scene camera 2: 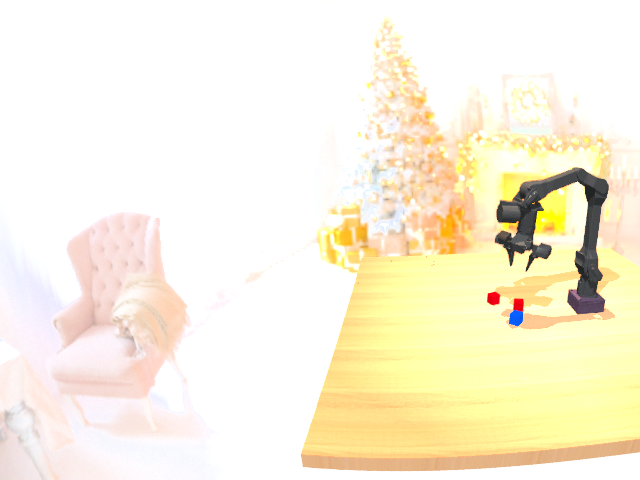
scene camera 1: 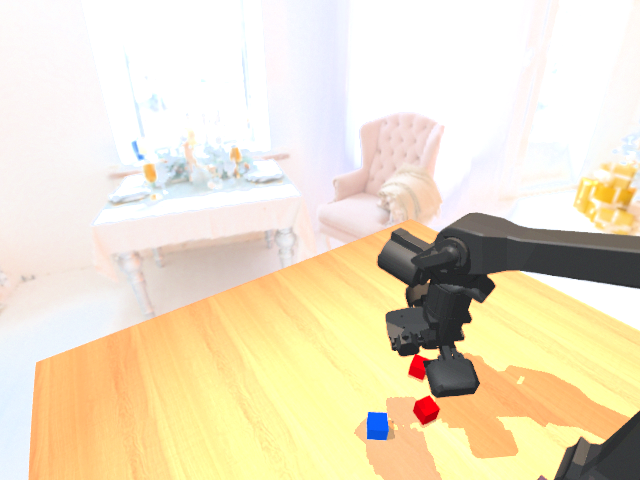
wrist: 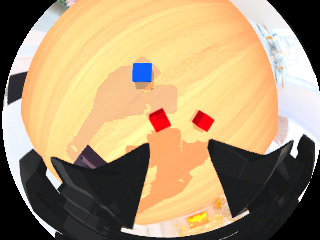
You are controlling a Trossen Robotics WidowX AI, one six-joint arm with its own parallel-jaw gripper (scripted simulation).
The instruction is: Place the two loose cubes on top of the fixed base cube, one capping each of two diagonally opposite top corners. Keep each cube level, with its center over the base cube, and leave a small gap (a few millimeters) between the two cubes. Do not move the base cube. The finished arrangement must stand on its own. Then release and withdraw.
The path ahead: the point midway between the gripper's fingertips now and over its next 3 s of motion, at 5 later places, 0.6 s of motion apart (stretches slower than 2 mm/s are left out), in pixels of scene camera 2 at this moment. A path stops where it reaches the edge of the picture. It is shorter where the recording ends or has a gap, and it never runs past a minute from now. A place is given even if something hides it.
My gripper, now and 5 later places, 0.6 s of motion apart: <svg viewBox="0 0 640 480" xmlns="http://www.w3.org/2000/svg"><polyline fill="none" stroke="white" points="518,268 519,280 519,296 518,302 518,302 519,288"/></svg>
